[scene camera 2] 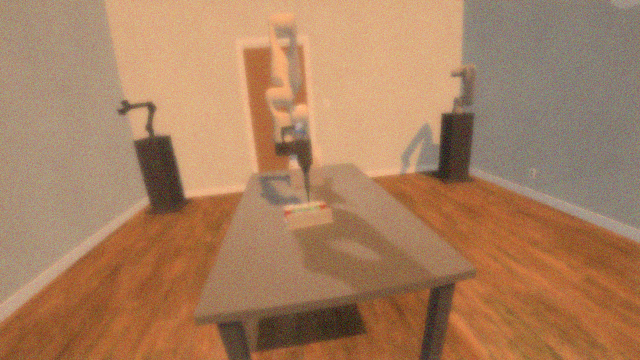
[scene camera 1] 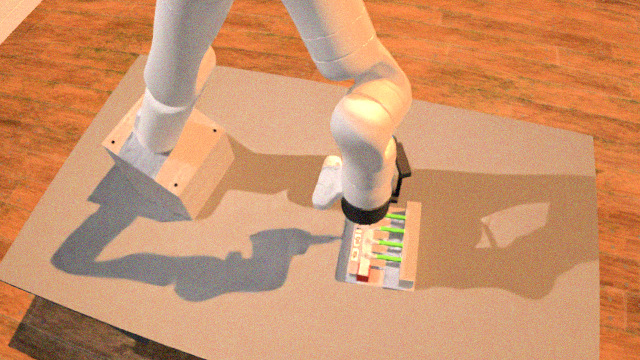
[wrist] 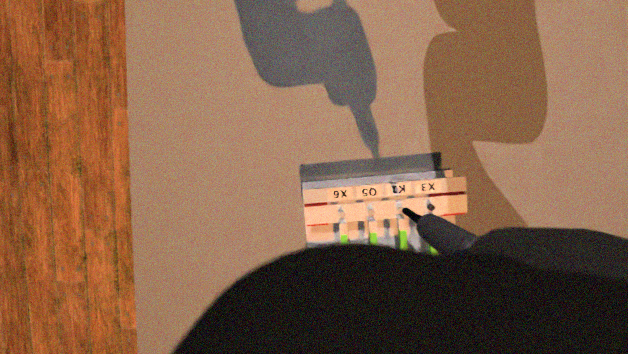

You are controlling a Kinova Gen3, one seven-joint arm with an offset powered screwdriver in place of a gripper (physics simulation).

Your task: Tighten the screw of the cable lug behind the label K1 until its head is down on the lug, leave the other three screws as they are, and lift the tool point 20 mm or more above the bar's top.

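Seen in the pictures: hand, tool point: (scene camera 2: 308, 202) (wrist: 404, 210); arm's base, link origin: (scene camera 1: 158, 132).
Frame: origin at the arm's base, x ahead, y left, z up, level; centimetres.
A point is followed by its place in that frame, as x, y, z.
My powered screwdriver (wrist: 404, 211) @[47.4, 1.2, -10.7] (scene camera 2: 308, 201) @[47.7, 1.5, -11.2] points down at the bar (wrist: 320, 214) @[49.4, -7.2, -13.0] (scene camera 1: 365, 265) @[49.6, -6.7, -13.1]. In the wrist view its dark tip overlaps the lower right edge of the small grey K1 screw (wrist: 399, 204) @[47.1, 1.3, -12.9], behind the label K1 (wrist: 398, 189) @[45.4, 1.0, -13.0]. Whether the tip touches the screw, and how high its head stands, cannot be told. The X3 screw (wrist: 430, 206) @[46.7, 4.4, -12.2] looks darker; the Q5 screw (wrist: 370, 209) @[47.9, -1.9, -12.3] and X6 screw (wrist: 341, 211) @[48.6, -4.9, -12.4] are small and grey. In scene camera 1 the arm hides the tip. The tool has no fingers.
Green cables (wrist: 403, 240) @[50.8, 2.1, -12.3] (scene camera 1: 389, 258) @[53.6, -3.9, -12.3] run from the lugs to a pale upright wall (scene camera 1: 411, 245) @[56.9, 0.4, -12.4] (scene camera 2: 311, 219) @[57.8, 2.4, -14.8]. The fixture stands on the grey table (scene camera 1: 280, 325) @[37.9, -23.4, -17.2] (scene camera 2: 260, 285) @[91.4, -12.0, -17.2]. The arm's pale base block (scene camera 1: 200, 150) @[8.1, 1.9, -5.1] stands at the left in scene camera 1. Two pedestals (scene camera 2: 160, 172) (scene camera 2: 456, 147) with small arms stand beyond the table.
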